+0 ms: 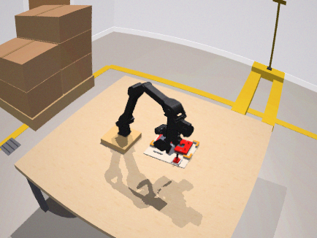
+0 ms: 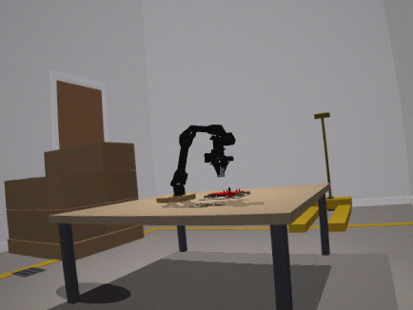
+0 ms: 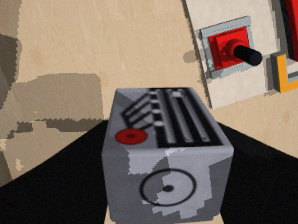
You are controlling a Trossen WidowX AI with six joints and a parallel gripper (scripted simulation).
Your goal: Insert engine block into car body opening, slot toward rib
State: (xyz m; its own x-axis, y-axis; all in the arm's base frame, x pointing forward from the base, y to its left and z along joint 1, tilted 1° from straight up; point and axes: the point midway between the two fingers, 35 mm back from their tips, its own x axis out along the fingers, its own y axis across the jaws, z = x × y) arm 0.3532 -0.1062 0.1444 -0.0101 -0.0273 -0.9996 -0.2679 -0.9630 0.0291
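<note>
My gripper tip is now 10 mm below the grey engine block.
</note>
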